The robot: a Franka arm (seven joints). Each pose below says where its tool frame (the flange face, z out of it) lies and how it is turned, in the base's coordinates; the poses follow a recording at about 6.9 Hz.
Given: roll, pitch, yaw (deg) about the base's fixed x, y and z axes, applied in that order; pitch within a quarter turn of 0, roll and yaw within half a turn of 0; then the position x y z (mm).
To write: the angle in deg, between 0 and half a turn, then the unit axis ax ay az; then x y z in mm. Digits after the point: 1 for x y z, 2 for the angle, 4 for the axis.
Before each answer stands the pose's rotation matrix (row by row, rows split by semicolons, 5 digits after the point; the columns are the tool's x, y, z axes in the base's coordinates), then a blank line. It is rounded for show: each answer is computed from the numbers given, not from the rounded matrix.
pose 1, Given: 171.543, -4.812, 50.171, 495.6, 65.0, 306.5
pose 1, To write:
0.63824 0.75171 0.16609; 0.76525 -0.64301 -0.03048; 0.08389 0.14655 -0.98564

174.39, 0.9048, 0.4201, 0.0692, 495.6, 65.0, 306.5
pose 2, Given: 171.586, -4.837, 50.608, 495.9, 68.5, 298.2
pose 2, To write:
0.63236 0.75667 0.16602; 0.77007 -0.63733 -0.02840; 0.08432 0.14580 -0.98571

174.47, 0.9032, 0.4236, 0.0695, 495.9, 68.5, 298.2
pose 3, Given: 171.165, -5.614, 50.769, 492.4, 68.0, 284.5
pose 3, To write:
0.62941 0.75591 0.18011; 0.77089 -0.63658 -0.02226; 0.09783 0.15285 -0.98340

174.43, 0.9024, 0.4240, 0.0772, 492.4, 68.0, 284.5
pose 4, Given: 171.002, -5.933, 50.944, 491.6, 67.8, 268.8
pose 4, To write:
0.62670 0.75679 0.18578; 0.77237 -0.63488 -0.01927; 0.10337 0.15556 -0.98240

174.44, 0.9016, 0.4250, 0.0804, 491.6, 67.8, 268.8
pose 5, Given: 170.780, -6.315, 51.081, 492.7, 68.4, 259.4
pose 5, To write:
0.62441 0.75691 0.19287; 0.77331 -0.63382 -0.01618; 0.10999 0.15925 -0.98109

174.41, 0.9010, 0.4256, 0.0842, 492.7, 68.4, 259.4
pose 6, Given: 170.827, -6.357, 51.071, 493.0, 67.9, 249.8
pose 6, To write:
0.62449 0.75689 0.19270; 0.77314 -0.63405 -0.01514; 0.11072 0.15844 -0.98114

174.47, 0.9010, 0.4255, 0.0844, 493.0, 67.9, 249.8
